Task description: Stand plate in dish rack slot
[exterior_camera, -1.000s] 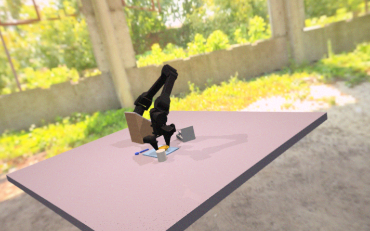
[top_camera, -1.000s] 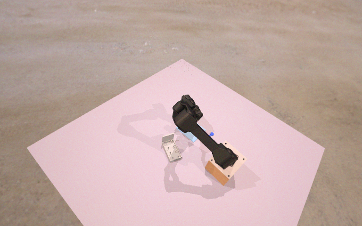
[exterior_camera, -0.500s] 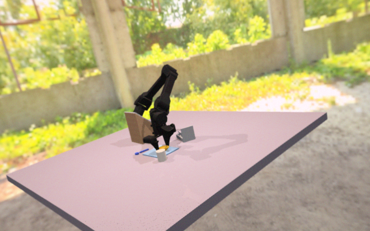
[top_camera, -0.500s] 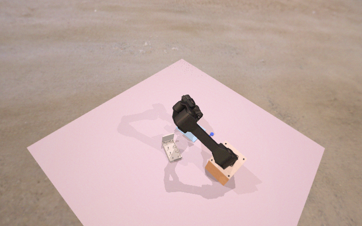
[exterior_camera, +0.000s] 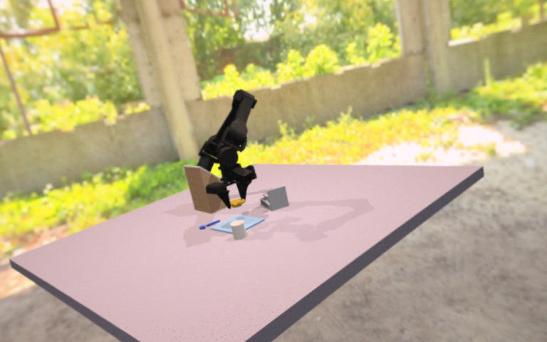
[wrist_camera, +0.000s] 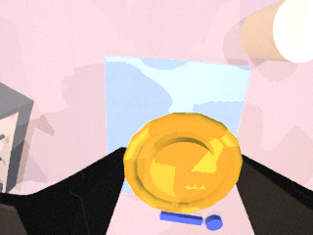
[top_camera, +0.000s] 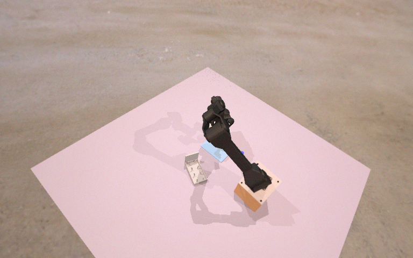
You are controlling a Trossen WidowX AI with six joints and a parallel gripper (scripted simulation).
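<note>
The grey dish rack lies 40 mm behind my gripper tip, 200 mm to the left of it and 50 mm below it. Also, from my gripper tip: yellow-orange plate: 10 mm above; light blue mat: 20 mm behind, 70 mm below; beige cup: 80 mm ahead, 80 mm to the right, 50 mm below.
</note>
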